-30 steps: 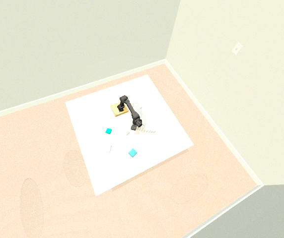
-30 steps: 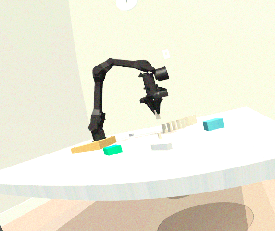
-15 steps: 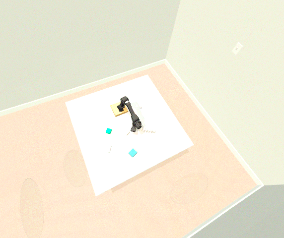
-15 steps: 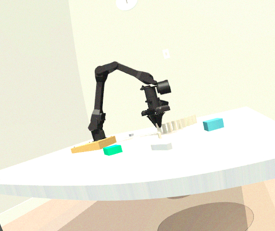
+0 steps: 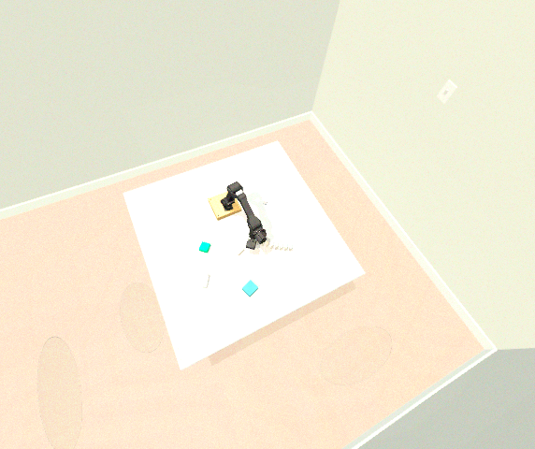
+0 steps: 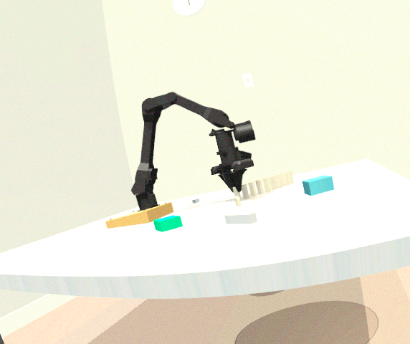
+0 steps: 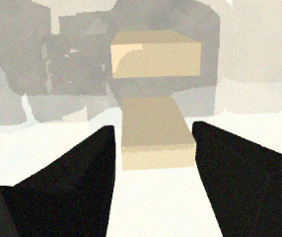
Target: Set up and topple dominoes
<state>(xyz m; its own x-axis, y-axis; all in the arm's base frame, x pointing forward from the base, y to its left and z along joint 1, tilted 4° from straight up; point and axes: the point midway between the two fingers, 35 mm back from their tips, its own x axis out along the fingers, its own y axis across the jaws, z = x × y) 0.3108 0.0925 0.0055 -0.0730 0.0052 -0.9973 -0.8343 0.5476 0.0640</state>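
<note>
My gripper tip is 30 cm short of the cyan block, 12 cm to the left of it and 1 cm above it. The rest, counted from my gripper tip: small grey piece: 28 cm behind, 18 cm to the left, 2 cm below; then pale grey block: 17 cm ahead, 38 cm to the right, 2 cm below; then green block: 6 cm behind, 33 cm to the right, 2 cm below.
</note>
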